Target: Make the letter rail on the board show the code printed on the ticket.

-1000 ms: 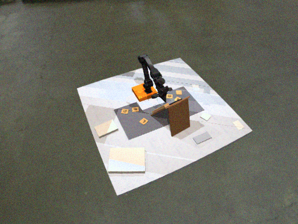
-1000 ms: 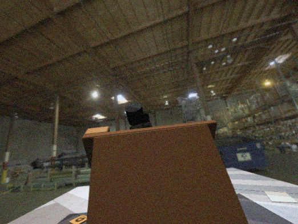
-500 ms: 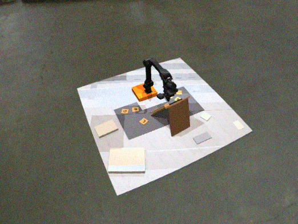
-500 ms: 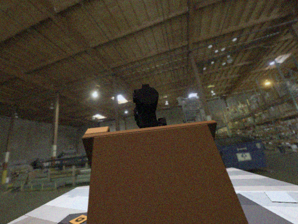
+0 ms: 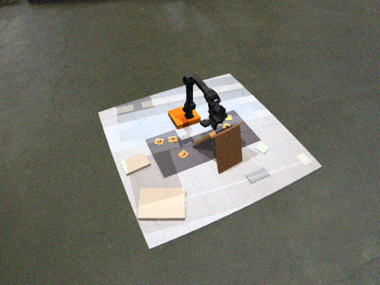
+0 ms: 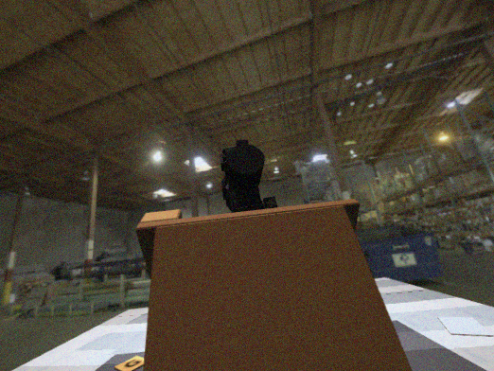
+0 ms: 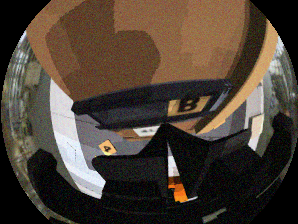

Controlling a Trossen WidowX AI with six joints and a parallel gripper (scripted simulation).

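Now: gripper tip 3 cm past the white ticket, 2 cm to the right of it and 9 cm above it. Round my gripper tip: dark mat (13 cm behind, 4 cm to the right, 17 cm below); then grey plate (36 cm ahead, 13 cm to the left, 17 cm below).
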